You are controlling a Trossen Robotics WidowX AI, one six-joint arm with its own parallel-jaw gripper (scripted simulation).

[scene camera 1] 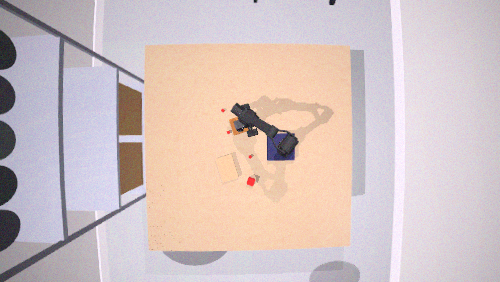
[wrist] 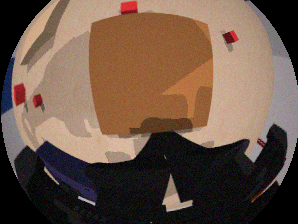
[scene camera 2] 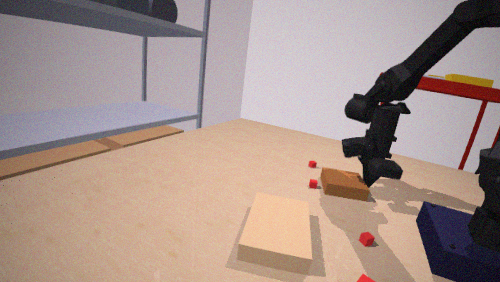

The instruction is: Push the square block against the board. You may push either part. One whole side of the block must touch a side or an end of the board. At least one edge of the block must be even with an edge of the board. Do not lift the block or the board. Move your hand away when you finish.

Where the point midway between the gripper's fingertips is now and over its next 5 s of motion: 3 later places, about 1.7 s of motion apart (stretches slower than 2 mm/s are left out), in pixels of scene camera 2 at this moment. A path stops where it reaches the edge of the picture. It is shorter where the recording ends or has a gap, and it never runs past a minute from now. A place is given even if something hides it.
My gripper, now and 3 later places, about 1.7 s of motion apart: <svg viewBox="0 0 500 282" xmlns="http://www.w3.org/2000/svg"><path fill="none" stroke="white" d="M365 188L336 184L341 166L238 222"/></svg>
